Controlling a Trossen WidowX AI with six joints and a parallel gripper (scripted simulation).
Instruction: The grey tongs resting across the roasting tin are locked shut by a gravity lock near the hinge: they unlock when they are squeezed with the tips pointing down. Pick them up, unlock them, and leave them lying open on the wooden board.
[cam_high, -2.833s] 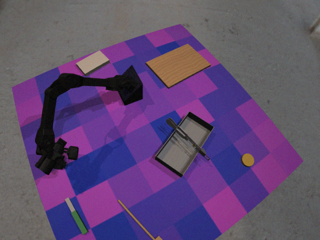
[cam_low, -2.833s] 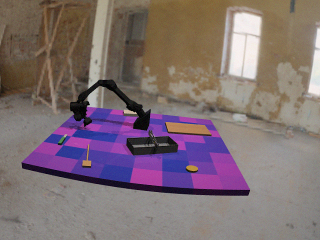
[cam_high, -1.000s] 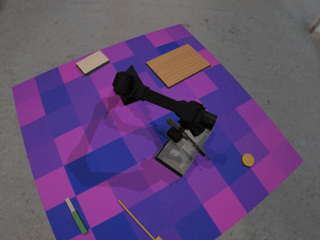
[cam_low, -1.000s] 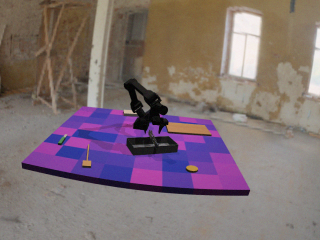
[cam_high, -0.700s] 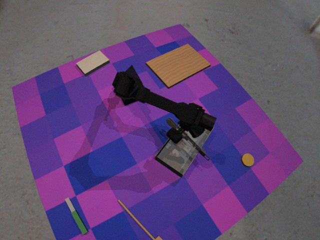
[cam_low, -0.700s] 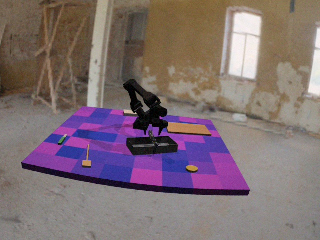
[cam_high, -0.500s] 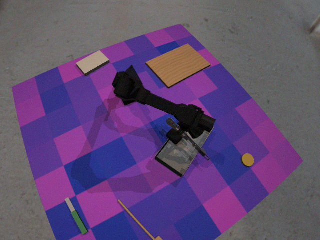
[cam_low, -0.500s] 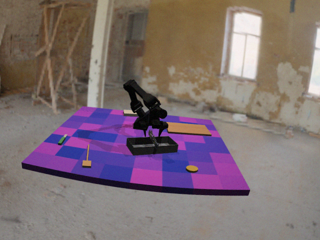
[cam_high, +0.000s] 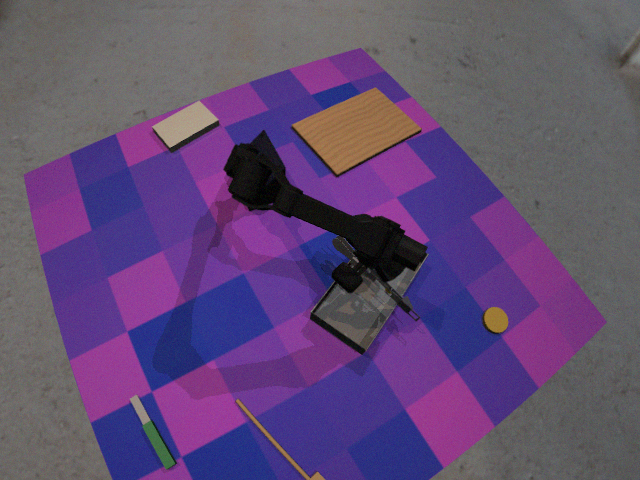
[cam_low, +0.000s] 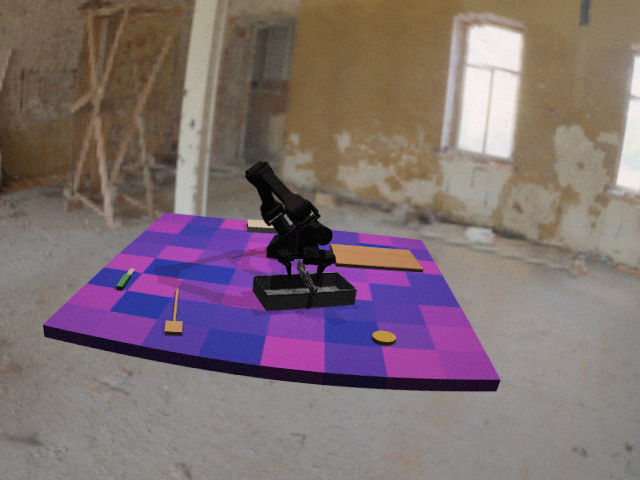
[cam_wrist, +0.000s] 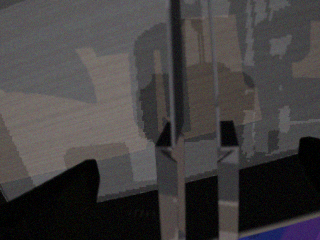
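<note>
The roasting tin is 4 cm ahead of my gripper tip and 2 cm below it. Round my gripper tip: wooden board: 41 cm behind, 32 cm to the left, 4 cm below; cream block: 71 cm behind, 15 cm to the right, 3 cm below.
</note>
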